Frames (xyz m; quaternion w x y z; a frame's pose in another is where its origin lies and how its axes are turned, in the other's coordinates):
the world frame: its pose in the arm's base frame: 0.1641 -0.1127 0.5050 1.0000 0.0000 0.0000 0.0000
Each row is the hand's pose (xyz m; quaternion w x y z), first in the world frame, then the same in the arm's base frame.
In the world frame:
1: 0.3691 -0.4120 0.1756 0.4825 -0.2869 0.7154 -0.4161
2: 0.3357 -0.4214 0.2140 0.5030 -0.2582 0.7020 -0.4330
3: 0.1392 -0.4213 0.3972 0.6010 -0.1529 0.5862 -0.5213
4: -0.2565 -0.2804 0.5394 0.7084 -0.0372 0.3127 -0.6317
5: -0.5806 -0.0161 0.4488 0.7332 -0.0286 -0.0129 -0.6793
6: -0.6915 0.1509 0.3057 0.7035 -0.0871 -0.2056 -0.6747
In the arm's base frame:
1: 0.5332 -0.5247 0.6806 0.4825 -0.2869 0.7154 -0.4161
2: 0.4998 -0.5341 0.7190 0.5030 -0.2582 0.7020 -0.4330
3: 0.3033 -0.5340 0.9022 0.6010 -0.1529 0.5862 -0.5213
4: -0.0924 -0.3931 1.0444 0.7084 -0.0372 0.3127 -0.6317
5: -0.4165 -0.1288 0.9538 0.7332 -0.0286 -0.0129 -0.6793
6: -0.5274 0.0382 0.8107 0.7035 -0.0871 -0.2056 -0.6747

